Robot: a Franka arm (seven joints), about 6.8 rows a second.
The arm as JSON. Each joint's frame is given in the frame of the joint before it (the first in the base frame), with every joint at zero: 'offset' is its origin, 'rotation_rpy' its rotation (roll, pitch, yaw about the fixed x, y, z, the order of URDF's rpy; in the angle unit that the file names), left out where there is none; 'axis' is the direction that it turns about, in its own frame. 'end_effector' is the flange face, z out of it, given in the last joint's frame.
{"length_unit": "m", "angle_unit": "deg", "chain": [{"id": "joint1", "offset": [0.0, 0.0, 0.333], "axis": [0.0, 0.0, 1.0]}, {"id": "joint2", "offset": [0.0, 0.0, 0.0], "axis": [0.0, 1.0, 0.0]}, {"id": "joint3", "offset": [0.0, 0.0, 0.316], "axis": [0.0, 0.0, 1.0]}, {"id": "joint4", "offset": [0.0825, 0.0, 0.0], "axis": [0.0, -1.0, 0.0]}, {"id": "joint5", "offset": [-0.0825, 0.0, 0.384], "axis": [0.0, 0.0, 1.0]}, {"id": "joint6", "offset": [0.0, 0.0, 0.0], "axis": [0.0, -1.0, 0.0]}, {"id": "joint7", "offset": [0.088, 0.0, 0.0], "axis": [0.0, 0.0, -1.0]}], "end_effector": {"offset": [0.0, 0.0, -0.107], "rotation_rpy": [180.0, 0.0, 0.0]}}
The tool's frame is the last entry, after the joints.
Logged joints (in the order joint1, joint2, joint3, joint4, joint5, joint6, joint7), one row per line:
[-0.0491 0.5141 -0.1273 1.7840 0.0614 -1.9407 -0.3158]
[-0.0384 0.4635 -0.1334 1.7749 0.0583 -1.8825 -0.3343]
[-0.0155 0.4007 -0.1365 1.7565 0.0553 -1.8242 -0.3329]
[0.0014 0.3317 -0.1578 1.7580 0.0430 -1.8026 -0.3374]
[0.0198 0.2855 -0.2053 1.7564 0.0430 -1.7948 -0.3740]
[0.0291 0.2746 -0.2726 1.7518 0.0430 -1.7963 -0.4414]
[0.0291 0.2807 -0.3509 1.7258 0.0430 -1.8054 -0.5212]
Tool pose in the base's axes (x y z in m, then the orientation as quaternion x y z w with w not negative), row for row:
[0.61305 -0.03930 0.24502 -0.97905 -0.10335 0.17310 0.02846]
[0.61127 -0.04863 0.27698 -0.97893 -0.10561 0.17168 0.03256]
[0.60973 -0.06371 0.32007 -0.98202 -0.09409 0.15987 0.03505]
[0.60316 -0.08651 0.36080 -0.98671 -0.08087 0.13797 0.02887]
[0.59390 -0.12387 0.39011 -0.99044 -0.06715 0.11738 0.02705]
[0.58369 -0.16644 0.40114 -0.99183 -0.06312 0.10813 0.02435]
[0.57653 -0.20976 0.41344 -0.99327 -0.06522 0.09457 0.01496]
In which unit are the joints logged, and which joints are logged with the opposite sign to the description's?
The joints are logged in radians. Opposite sign: joint1, joint4, joint6.
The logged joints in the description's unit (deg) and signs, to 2 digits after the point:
[2.81 29.46 -7.29 -102.22 3.52 111.19 -18.09]
[2.20 26.56 -7.64 -101.69 3.34 107.86 -19.15]
[0.89 22.96 -7.82 -100.64 3.17 104.52 -19.07]
[-0.08 19.01 -9.04 -100.73 2.46 103.28 -19.33]
[-1.13 16.36 -11.76 -100.63 2.46 102.83 -21.43]
[-1.67 15.73 -15.62 -100.37 2.46 102.92 -25.29]
[-1.67 16.08 -20.11 -98.88 2.46 103.44 -29.86]

